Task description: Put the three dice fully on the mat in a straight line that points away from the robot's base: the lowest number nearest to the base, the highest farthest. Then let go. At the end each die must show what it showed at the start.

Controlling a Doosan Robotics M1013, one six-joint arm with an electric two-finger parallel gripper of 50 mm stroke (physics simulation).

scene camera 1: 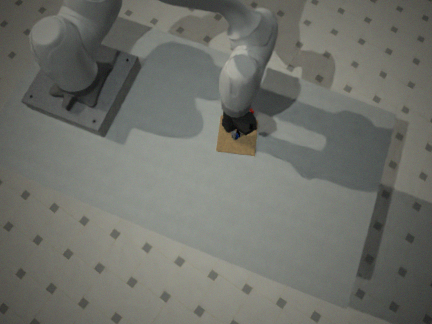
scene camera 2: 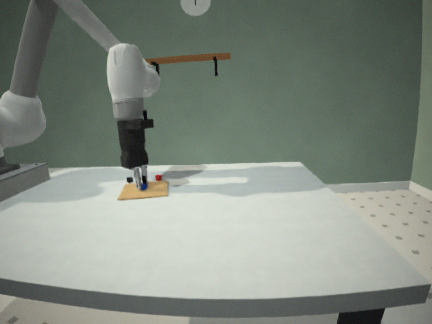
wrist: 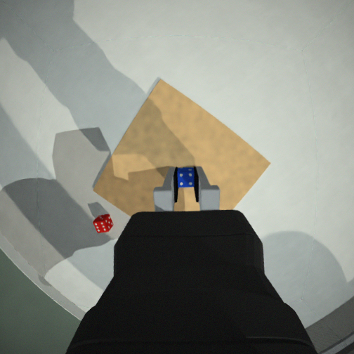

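Seen in the pictures: gripper, fingertip midpoint: (scene camera 1: 236,135) (scene camera 2: 142,187); arm's base, link origin: (scene camera 1: 81,80).
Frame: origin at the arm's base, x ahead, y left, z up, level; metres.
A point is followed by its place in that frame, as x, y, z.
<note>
The tan square mat (scene camera 1: 236,146) {0.608, -0.057, -0.062} (scene camera 2: 155,193) {0.642, -0.056, -0.061} (wrist: 220,145) lies on the table. My gripper (scene camera 2: 141,186) {0.596, -0.021, -0.054} (wrist: 185,177) is shut on the blue die (scene camera 1: 236,135) {0.597, -0.023, -0.044} (scene camera 2: 144,187) {0.604, -0.027, -0.052} (wrist: 186,177), whose upper face shows four pips. It holds the die low over the mat; whether the die touches it, I cannot tell. The red die (scene camera 1: 251,111) {0.624, 0.087, -0.050} (scene camera 2: 158,177) {0.624, 0.080, -0.054} (wrist: 103,223) sits on the table off the mat, with several pips on its upper face. The black die (scene camera 2: 129,179) {0.527, 0.067, -0.053} sits off the mat in scene camera 2; its pips are too small to read. It does not show in the wrist view.
The robot's base plate (scene camera 1: 112,112) {0.143, -0.075, -0.032} stands on the table (scene camera 1: 190,200) {0.511, -0.291, -0.065} (scene camera 2: 225,240) {0.826, -0.313, -0.065}, on the left in scene camera 1. The red die is close to the mat's edge. Arm shadows fall across the mat and table. A wooden rail (scene camera 2: 195,58) is on the back wall.
</note>
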